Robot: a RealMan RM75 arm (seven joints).
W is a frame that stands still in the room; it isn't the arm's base.
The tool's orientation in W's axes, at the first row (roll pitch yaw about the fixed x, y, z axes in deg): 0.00, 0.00, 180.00
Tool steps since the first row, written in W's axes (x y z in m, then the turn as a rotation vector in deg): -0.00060, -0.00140, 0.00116, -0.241, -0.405, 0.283; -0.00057, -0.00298, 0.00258, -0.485, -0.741, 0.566; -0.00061, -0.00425, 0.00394, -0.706, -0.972, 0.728; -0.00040, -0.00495, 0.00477, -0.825, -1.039, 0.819; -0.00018, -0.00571, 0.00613, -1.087, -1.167, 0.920; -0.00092, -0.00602, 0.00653, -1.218, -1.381, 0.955; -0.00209, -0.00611, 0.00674, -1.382, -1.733, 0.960; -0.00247, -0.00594, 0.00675, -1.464, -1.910, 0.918; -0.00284, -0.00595, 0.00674, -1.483, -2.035, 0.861
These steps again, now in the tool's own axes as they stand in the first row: 0.00060, 0.00140, 0.00116, 0.241, 0.405, 0.283; 0.00057, 0.00298, 0.00258, 0.485, 0.741, 0.566; 0.00061, 0.00425, 0.00394, 0.706, 0.972, 0.728; 0.00040, 0.00495, 0.00477, 0.825, 1.039, 0.819; 0.00018, 0.00571, 0.00613, 1.087, 1.167, 0.920; 0.00092, 0.00602, 0.00653, 1.218, 1.381, 0.955; 0.00209, 0.00611, 0.00674, 1.382, 1.733, 0.960; 0.00247, 0.00594, 0.00675, 1.464, 1.910, 0.918; 0.00284, 0.00595, 0.00674, 1.483, 2.035, 0.861
